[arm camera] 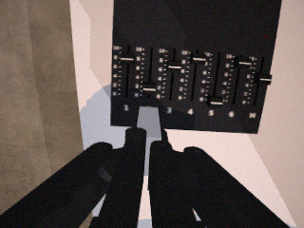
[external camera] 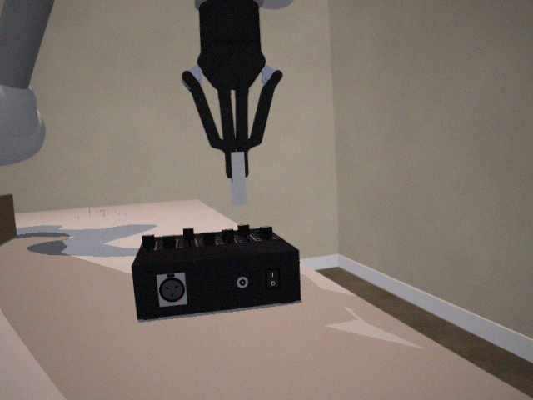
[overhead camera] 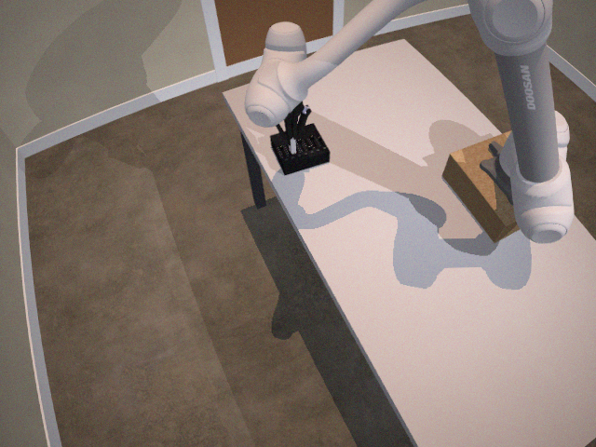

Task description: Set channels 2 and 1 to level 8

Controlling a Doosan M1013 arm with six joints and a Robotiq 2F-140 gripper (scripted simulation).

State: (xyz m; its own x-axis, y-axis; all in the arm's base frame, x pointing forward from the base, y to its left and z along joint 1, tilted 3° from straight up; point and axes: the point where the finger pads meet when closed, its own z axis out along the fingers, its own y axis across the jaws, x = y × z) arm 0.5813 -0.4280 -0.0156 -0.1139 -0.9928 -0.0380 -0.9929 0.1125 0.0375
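The channel 2 fader cap is 20 mm to the right of my hand and 60 mm below it. From my hand the other things lie so: channel 1 fader cap 20 mm ahead, 50 mm to the right, 60 mm below; then channel 5 fader cap 70 mm behind, 10 mm to the right, 60 mm below.
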